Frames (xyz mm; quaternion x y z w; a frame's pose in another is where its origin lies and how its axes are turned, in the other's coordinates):
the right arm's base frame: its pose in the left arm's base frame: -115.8 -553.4 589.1 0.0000 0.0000 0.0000 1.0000
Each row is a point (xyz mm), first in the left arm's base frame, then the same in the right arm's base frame.
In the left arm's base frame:
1: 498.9 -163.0 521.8
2: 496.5 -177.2 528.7
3: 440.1 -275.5 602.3
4: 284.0 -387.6 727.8
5: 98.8 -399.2 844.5
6: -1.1 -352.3 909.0
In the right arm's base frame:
1: 614.7 390.4 -67.3
2: 612.3 376.2 -60.4
3: 555.9 277.9 13.2
4: 399.8 165.8 138.7
5: 214.6 154.2 255.4
6: 114.7 201.1 319.9

